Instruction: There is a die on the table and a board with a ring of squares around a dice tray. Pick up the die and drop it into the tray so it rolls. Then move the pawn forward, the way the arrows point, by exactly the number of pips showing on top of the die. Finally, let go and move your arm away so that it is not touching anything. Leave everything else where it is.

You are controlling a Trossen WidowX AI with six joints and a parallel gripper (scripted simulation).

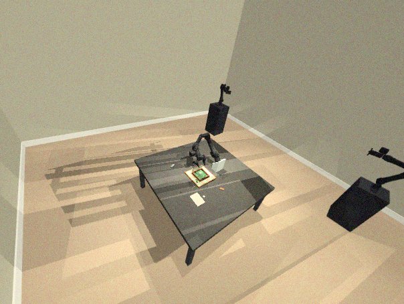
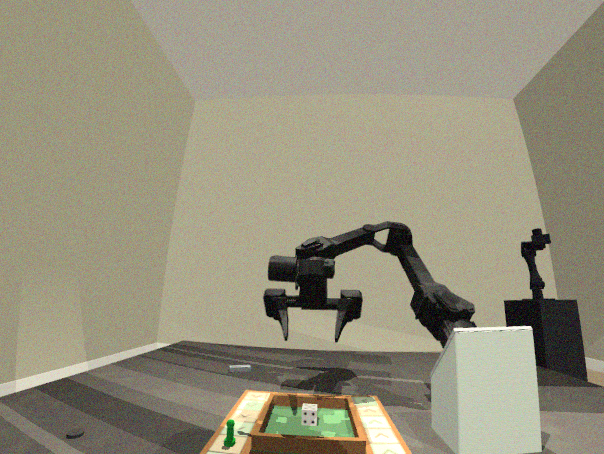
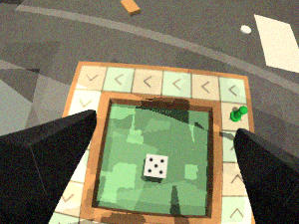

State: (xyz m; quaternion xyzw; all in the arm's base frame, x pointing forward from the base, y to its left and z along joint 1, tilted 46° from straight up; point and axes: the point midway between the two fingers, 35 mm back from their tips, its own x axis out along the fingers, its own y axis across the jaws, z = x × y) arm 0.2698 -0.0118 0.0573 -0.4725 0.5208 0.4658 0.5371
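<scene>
Right now my gripper tip is 110 mm short of the green pawn, 60 mm to the right of it and 120 mm above it. From my gripper tip the other things lie so: small orange block 60 mm behind, 310 mm to the left, 150 mm below; white die 10 mm to the right, 130 mm below; dark disc 350 mm ahead, 60 mm to the left, 150 mm below.
</scene>
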